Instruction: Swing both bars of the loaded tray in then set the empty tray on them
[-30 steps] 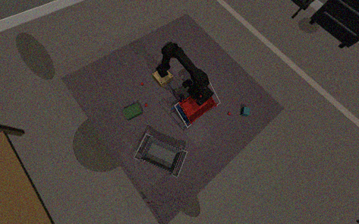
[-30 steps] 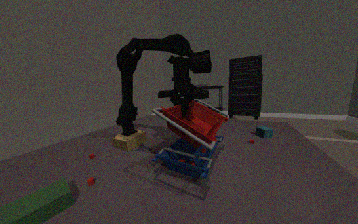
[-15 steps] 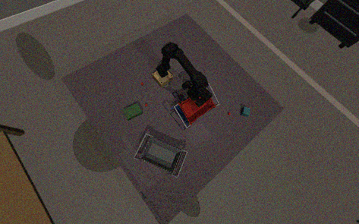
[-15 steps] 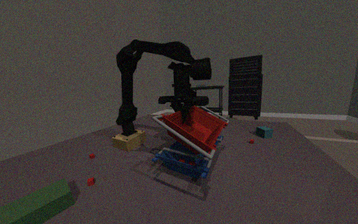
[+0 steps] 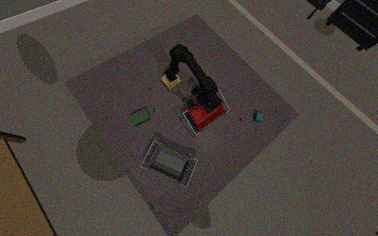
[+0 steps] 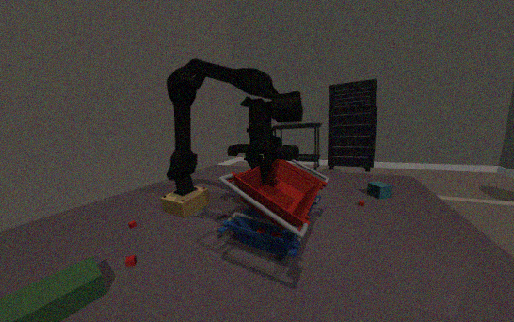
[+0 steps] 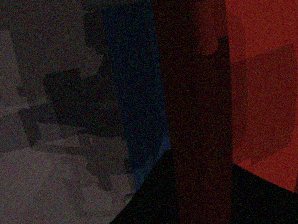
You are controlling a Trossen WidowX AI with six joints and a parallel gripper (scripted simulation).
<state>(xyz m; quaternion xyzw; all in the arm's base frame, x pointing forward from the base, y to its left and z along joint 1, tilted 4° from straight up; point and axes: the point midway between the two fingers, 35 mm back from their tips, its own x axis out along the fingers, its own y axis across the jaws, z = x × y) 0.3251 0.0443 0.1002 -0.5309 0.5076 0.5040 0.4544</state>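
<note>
Right now the red tray is 7 cm ahead of my gripper tip and 1 cm to the left of it. Round my gripper tip: teal block: 37 cm to the left, 29 cm ahead, 11 cm below; then green block: 39 cm to the right, 17 cm behind, 11 cm below.
</note>
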